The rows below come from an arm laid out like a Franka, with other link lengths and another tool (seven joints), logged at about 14 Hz.
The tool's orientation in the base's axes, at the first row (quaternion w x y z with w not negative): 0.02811 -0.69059 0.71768 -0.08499
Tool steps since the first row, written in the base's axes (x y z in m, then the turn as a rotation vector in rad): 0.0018 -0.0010 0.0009 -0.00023 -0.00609 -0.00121; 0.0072 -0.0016 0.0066 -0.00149 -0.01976 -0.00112; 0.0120 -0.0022 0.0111 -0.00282 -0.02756 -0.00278; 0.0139 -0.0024 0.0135 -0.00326 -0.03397 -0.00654; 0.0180 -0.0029 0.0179 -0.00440 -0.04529 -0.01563; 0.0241 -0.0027 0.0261 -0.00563 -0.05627 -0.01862; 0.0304 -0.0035 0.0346 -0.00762 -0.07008 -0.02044; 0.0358 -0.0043 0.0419 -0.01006 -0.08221 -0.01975; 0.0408 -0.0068 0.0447 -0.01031 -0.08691 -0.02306; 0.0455 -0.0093 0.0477 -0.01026 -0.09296 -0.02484; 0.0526 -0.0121 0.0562 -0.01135 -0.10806 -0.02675; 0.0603 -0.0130 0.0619 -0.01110 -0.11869 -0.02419
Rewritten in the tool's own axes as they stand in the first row. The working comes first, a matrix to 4 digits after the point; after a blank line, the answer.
The tool's axes in the first row as the columns of a matrix, in the base's axes (used below as rounded here):
-0.0446 -0.9865 0.1577
-0.9960 0.0317 -0.0832
0.0770 -0.1608 -0.9840

0.0010 -0.0020 -0.0005 0.00598 0.00023 0.00166; 0.0018 -0.0082 -0.0052 0.01966 0.00102 0.00251; 0.0025 -0.0137 -0.0088 0.02736 0.00236 0.00458; 0.0028 -0.0160 -0.0109 0.03348 0.00319 0.00875; 0.0035 -0.0207 -0.0145 0.04410 0.00542 0.01845; 0.0036 -0.0281 -0.0217 0.05486 0.00676 0.02212; 0.0048 -0.0357 -0.0290 0.06857 0.00858 0.02474; 0.0059 -0.0422 -0.0352 0.08081 0.01049 0.02469; 0.0084 -0.0477 -0.0370 0.08525 0.01112 0.02830; 0.0109 -0.0529 -0.0390 0.09113 0.01117 0.03056; 0.0140 -0.0613 -0.0460 0.10607 0.01207 0.03352; 0.0150 -0.0699 -0.0503 0.11685 0.01108 0.03193
